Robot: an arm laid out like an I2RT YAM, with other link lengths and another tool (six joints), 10 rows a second.
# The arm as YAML. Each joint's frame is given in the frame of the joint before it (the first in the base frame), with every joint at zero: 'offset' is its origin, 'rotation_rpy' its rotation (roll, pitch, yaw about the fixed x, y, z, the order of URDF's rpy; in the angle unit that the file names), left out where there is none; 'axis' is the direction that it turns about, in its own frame. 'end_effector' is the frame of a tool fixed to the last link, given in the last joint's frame.
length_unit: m
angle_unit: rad
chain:
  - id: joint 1
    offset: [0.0, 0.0, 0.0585]
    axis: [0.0, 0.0, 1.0]
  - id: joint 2
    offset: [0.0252, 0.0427, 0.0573]
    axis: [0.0, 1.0, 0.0]
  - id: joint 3
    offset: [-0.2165, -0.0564, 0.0]
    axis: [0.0, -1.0, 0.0]
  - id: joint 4
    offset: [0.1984, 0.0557, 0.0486]
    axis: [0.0, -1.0, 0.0]
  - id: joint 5
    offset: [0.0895, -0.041, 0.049]
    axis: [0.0, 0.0, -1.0]
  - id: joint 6
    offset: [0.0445, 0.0, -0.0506]
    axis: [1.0, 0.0, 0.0]
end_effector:
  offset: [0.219, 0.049, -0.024]
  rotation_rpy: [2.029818, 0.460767, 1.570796]
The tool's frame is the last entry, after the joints.
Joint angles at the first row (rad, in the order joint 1, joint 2, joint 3, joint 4, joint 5, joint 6):
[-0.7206 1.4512 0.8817 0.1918 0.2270 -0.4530]
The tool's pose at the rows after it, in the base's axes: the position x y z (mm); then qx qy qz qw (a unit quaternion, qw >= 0):
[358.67 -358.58 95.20 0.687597 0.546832 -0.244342 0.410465]
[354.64 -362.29 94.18 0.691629 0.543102 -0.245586 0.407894]
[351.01 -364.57 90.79 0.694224 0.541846 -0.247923 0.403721]
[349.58 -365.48 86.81 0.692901 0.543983 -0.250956 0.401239]
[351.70 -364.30 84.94 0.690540 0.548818 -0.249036 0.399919]
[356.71 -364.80 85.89 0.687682 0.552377 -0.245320 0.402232]
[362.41 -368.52 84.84 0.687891 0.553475 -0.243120 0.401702]
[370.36 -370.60 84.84 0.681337 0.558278 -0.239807 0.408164]
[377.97 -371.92 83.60 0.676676 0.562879 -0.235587 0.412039]
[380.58 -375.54 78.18 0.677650 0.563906 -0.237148 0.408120]
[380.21 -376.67 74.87 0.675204 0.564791 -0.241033 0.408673]
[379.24 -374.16 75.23 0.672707 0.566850 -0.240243 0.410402]
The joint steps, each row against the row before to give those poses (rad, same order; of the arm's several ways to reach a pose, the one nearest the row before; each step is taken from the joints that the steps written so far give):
[-0.0160 0.0013 0.0065 -0.0008 -0.0031 0.0036]
[-0.0115 0.0014 0.0000 -0.0014 -0.0007 0.0030]
[-0.0077 0.0037 -0.0027 -0.0009 0.0008 0.0000]
[-0.0034 0.0070 -0.0050 0.0068 -0.0015 -0.0075]
[-0.0003 0.0073 0.0059 -0.0037 -0.0098 -0.0035]
[-0.0002 0.0154 0.0153 0.0028 -0.0125 -0.0024]
[0.0001 0.0336 0.0286 0.0031 -0.0039 0.0027]
[-0.0006 0.0298 0.0129 0.0278 -0.0177 -0.0103]
[0.0009 0.0299 0.0156 0.0195 -0.0153 -0.0049]
[0.0000 0.0322 0.0181 0.0057 0.0031 -0.0001]
[0.0000 0.0089 -0.0093 0.0197 0.0025 -0.0092]
[-0.0008 -0.0124 -0.0145 0.0047 -0.0066 -0.0046]

